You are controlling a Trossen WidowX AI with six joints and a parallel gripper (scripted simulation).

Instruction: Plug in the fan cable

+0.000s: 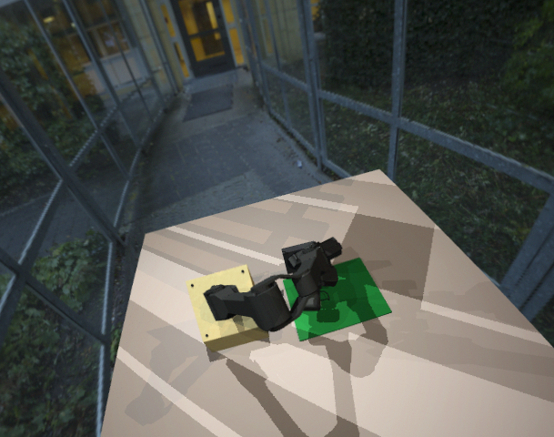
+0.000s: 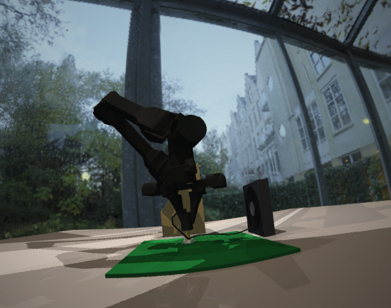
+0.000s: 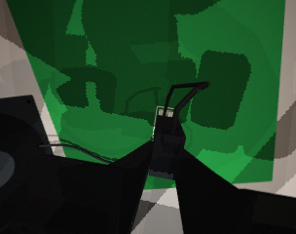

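The black plug lies 10 mm ahead of my gripper tip and 10 mm above it. The rest, counted from my gripper tip: black fan: 20 mm behind, 150 mm to the left, 20 mm above; green board: 70 mm ahead, 20 mm to the left, 60 mm below.
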